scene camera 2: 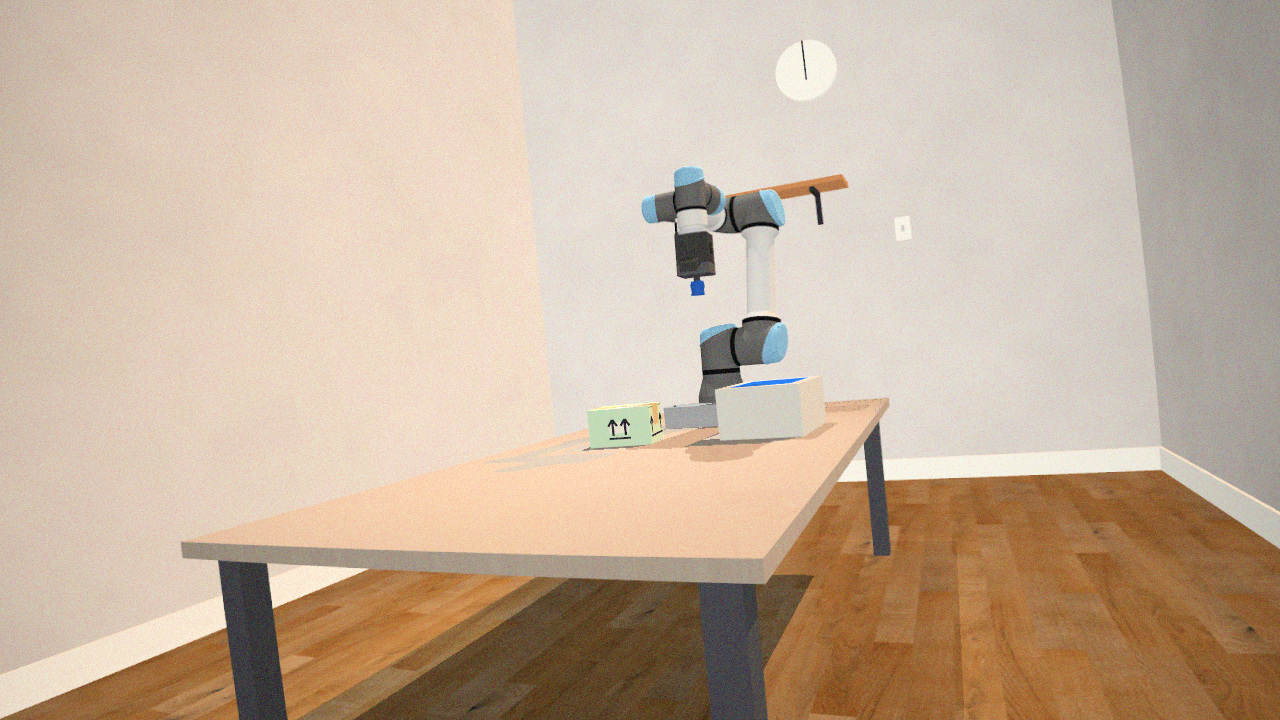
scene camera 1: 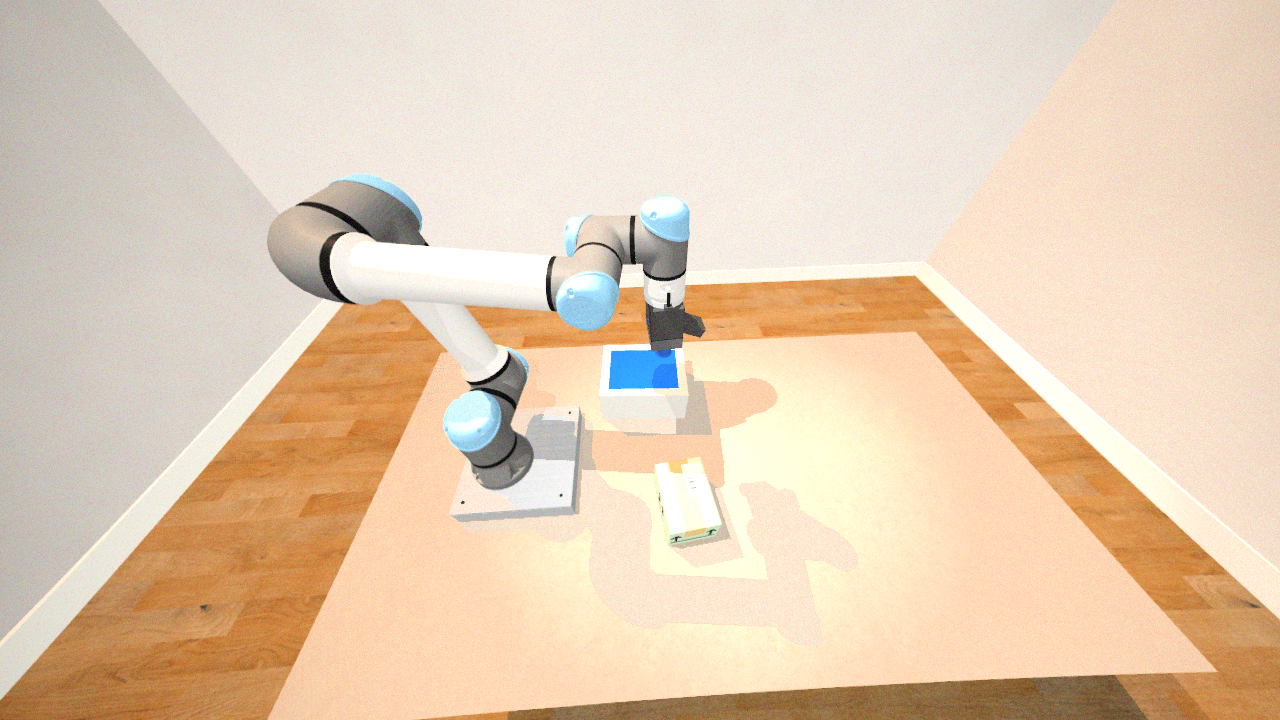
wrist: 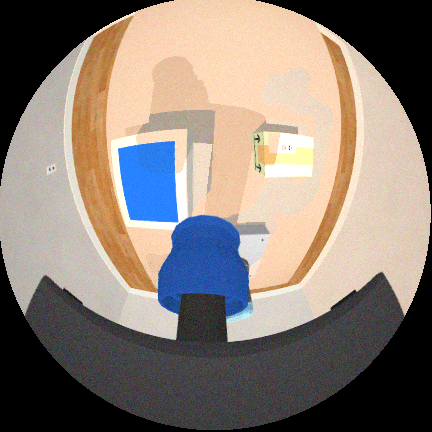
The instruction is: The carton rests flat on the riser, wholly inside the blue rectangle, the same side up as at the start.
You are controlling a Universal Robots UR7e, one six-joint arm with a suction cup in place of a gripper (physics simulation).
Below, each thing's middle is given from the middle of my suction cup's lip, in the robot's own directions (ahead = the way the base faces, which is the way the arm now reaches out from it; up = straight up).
Labels:
The white riser [scene camera 2: 794,407] lies 2 cm behind my suction cup, 15 cm to the left of it and 31 cm below it. Round my suction cup: carton [scene camera 1: 688,511]: 3 cm ahead, 22 cm to the right, 32 cm below.

